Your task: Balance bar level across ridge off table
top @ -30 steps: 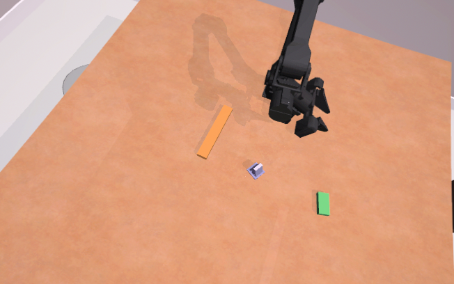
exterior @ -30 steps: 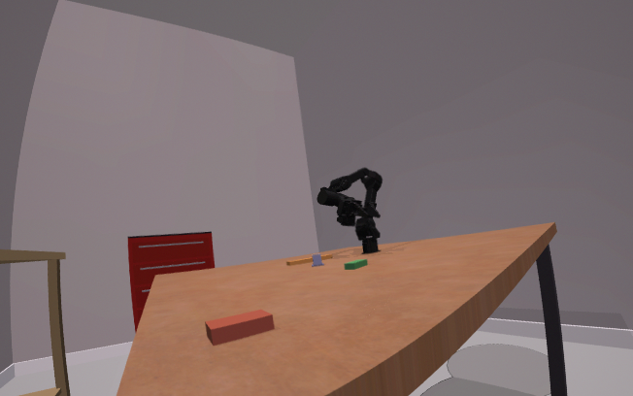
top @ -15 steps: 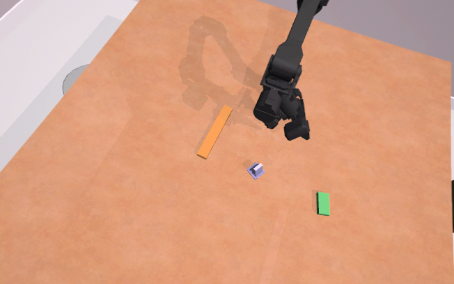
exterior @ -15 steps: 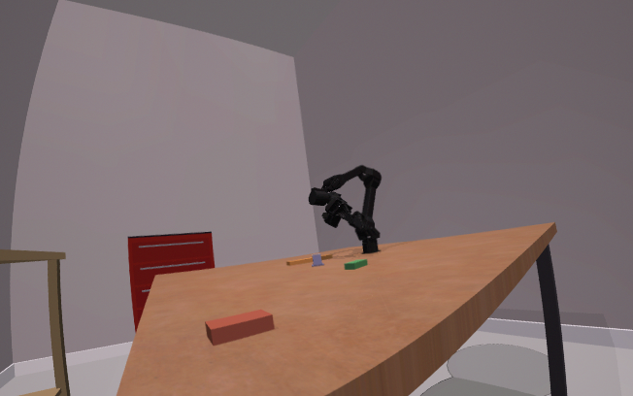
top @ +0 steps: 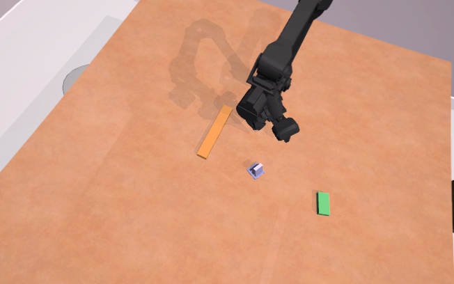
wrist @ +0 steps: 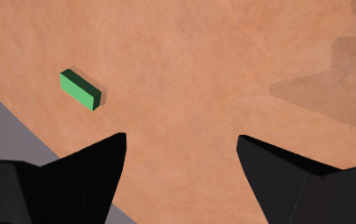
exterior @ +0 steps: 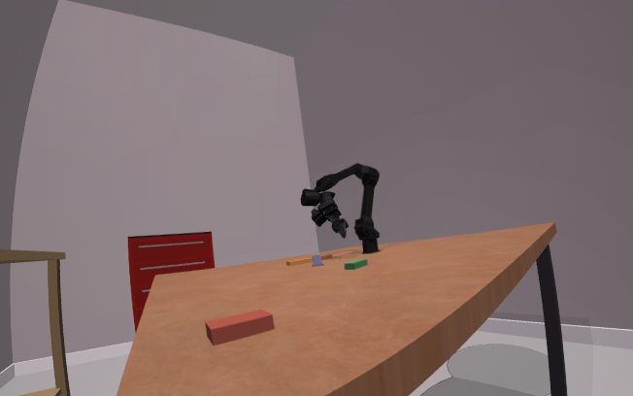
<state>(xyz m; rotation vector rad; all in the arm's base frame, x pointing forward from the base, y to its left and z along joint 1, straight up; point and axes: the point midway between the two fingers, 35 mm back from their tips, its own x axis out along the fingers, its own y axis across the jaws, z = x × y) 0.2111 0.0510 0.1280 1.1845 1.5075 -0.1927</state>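
Now: the orange bar 20 mm ahead of my gripper tip, 200 mm to the right of it and 90 mm below it. Also, from my gripper tip: green block: 120 mm ahead, 190 mm to the left, 90 mm below; then white ridge: 100 mm ahead, 30 mm to the right, 60 mm below; then red block: 520 mm ahead, 430 mm to the left, 90 mm below.
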